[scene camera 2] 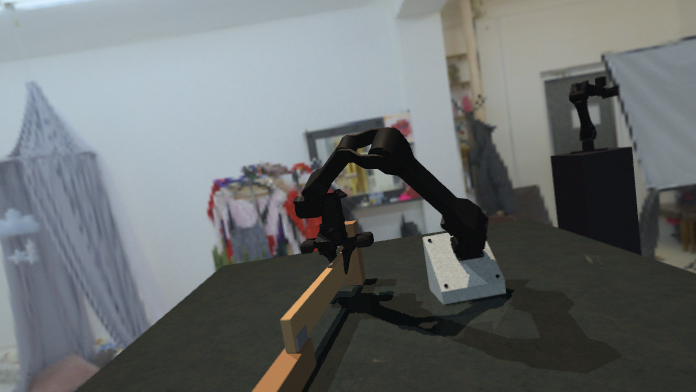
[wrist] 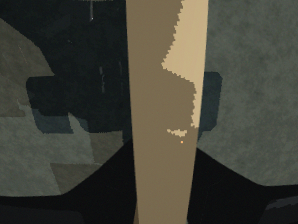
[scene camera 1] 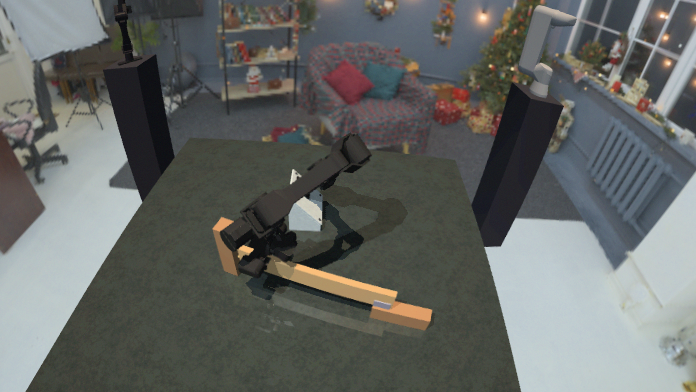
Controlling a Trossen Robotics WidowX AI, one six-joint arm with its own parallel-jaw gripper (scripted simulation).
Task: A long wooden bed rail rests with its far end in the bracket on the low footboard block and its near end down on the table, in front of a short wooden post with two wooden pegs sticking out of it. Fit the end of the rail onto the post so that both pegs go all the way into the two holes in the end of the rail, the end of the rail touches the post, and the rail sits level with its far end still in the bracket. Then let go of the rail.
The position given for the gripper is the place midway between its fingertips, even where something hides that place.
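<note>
Scene camera 2 has the gripper (scene camera 2: 342, 274) and a long wooden rail (scene camera 2: 308, 309) in it. You get the rail (wrist: 166, 53) in the wrist view as well, and the gripper (wrist: 155, 141) too. And scene camera 1 shows them both, the gripper (scene camera 1: 266, 266) and the rail (scene camera 1: 349, 288).
</note>
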